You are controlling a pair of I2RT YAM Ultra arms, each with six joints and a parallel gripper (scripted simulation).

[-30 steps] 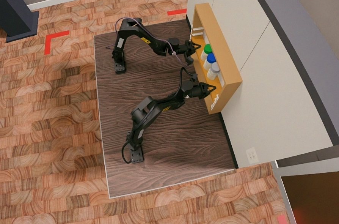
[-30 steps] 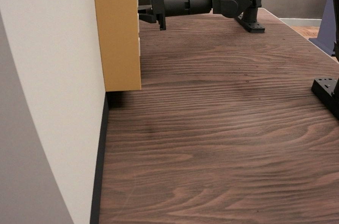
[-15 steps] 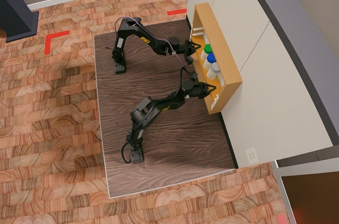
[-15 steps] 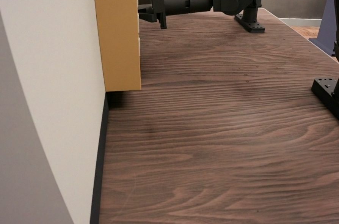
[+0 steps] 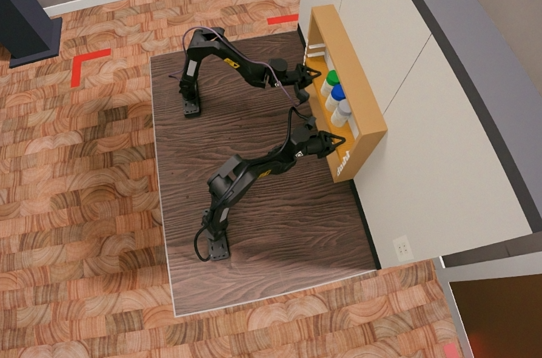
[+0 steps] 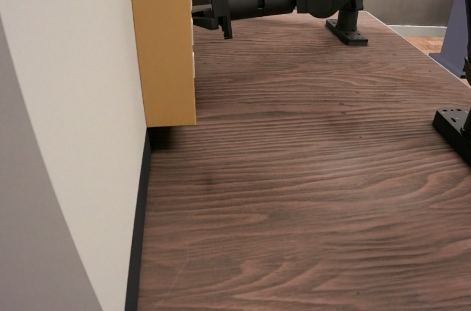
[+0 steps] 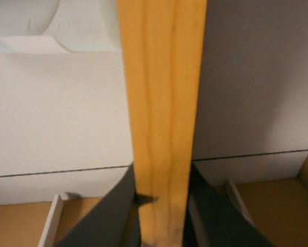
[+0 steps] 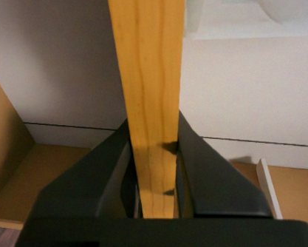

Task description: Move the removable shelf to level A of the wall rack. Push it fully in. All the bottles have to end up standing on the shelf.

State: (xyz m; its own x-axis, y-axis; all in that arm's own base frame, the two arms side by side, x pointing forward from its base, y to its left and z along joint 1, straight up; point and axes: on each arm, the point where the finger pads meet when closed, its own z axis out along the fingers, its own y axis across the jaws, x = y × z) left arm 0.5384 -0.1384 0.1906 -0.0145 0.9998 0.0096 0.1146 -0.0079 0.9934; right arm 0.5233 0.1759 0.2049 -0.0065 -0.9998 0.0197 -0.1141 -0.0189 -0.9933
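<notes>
Right now my right hand is 8 cm to the right of the grey-capped bottle, 6 cm below it and 1 cm short of it. Round my right hand: orange wall rack: 15 cm to the left, 6 cm above, 1 cm ahead; blue-capped bottle: 14 cm to the left, 6 cm above, 1 cm ahead; removable shelf: 15 cm to the left, 1 cm ahead.
Right now my left hand is 90 mm to the left of the green-capped bottle, 60 mm below it and 10 mm short of it. Round my left hand: orange wall rack 150 mm to the right, 60 mm above; then blue-capped bottle 150 mm to the right, 60 mm above, 10 mm ahead; then removable shelf 150 mm to the right.
</notes>
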